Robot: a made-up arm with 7 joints.
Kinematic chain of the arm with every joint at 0, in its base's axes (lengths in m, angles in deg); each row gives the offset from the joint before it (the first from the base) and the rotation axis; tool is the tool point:
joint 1: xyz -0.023 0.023 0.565 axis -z
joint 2: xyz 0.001 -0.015 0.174 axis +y
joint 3: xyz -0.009 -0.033 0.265 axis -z
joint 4: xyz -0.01 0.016 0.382 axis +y
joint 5: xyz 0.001 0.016 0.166 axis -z
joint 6: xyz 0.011 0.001 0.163 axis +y
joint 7: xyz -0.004 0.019 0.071 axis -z
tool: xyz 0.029 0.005 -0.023
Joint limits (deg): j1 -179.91..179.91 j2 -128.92..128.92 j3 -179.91..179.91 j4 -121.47..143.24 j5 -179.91..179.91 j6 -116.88..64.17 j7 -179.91..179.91
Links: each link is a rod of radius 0.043 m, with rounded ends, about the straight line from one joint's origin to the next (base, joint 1, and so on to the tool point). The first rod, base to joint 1, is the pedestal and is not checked.
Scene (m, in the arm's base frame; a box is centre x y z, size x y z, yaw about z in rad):
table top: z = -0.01
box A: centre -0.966 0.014 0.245 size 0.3 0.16 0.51 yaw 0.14
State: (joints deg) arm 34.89 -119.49 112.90 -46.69 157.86 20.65 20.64
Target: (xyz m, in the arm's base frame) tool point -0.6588 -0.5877 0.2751
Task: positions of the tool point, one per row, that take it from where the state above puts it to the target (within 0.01 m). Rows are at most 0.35 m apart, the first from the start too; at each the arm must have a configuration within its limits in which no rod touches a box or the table.
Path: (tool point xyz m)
1: -0.6783 0.6128 0.6443
2: -0.7330 0.5034 0.8802
3: -0.7083 0.3783 1.0953
4: -0.6100 0.2692 1.2729
5: -0.4577 0.2012 1.3998
6: -0.6881 0.0621 1.2846
7: -0.8427 -0.1288 1.0921
8: -0.8908 -0.3317 0.8403
9: -0.8240 -0.4991 0.5567
10: -0.6588 -0.5876 0.2751

